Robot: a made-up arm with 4 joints.
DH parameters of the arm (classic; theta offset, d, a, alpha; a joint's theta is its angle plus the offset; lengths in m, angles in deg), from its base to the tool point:
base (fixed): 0 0.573 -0.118 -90
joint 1: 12.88 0 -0.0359 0
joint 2: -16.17 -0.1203 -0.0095 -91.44
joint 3: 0 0.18 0.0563 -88.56
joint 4: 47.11 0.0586 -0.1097 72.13
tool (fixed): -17.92 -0.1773 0 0
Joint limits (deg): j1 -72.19..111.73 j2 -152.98..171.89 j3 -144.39..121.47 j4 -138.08..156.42
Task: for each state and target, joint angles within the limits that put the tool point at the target. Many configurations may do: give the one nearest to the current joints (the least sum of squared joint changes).
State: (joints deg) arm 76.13 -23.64 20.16 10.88
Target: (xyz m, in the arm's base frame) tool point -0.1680 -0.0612 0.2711
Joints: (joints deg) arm 35.66 -38.95 51.53 54.73
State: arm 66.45 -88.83 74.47 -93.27
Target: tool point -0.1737 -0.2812 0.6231
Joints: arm 86.52 -61.34 105.45 -114.17
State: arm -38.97 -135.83 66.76 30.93
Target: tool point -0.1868 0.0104 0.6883
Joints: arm -61.14 -152.98 75.10 -2.56
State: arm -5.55 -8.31 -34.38 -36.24
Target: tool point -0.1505 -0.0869 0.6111
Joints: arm -15.34 -35.91 -46.67 -79.46
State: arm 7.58 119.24 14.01 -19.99
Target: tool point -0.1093 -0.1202 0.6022
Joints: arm 21.15 145.47 17.12 -55.18
